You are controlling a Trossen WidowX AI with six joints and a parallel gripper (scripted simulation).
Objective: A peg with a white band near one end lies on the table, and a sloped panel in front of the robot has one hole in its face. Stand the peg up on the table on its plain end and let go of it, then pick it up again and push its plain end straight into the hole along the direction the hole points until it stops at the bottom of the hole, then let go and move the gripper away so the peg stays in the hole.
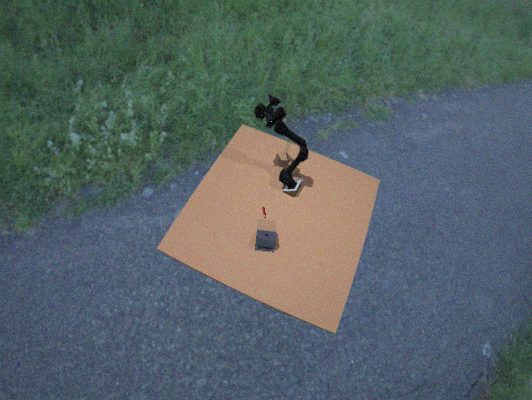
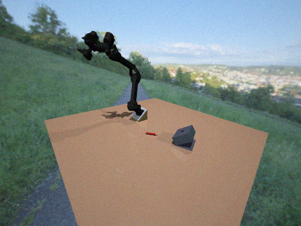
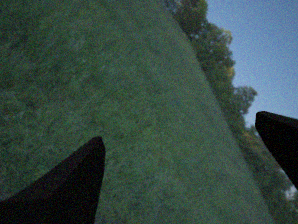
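Now: the red peg 57 cm below my gripper tip, 50 cm ahead of it and 25 cm to the left of it. From my gripper tip the other things lie so: dark sloped panel (68 cm ahead, 52 cm below, 34 cm to the left).
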